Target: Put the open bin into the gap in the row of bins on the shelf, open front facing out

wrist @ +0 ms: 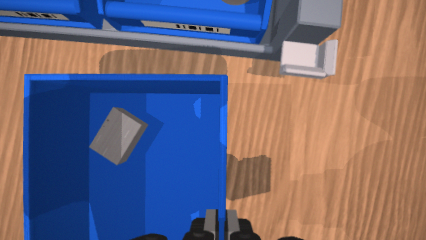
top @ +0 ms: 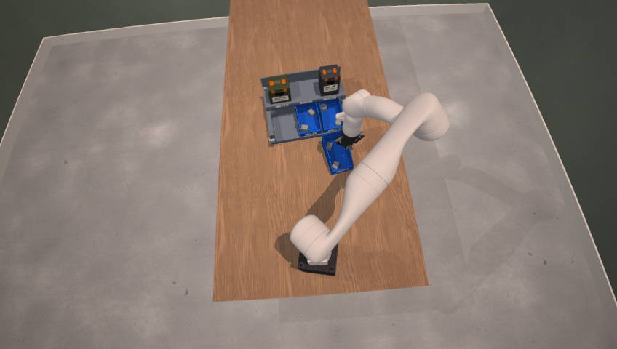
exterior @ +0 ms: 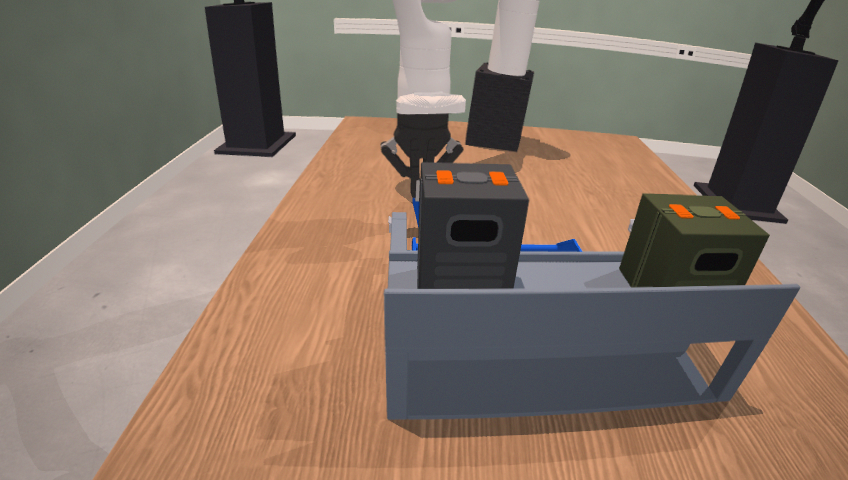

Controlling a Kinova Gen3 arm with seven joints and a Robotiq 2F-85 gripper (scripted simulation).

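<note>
Now: the grey part 80 mm to the left of my hand, 60 mm below it and 30 mm ahead of it. Also, from my hand: grey shelf 210 mm ahead, 180 mm to the left.
</note>
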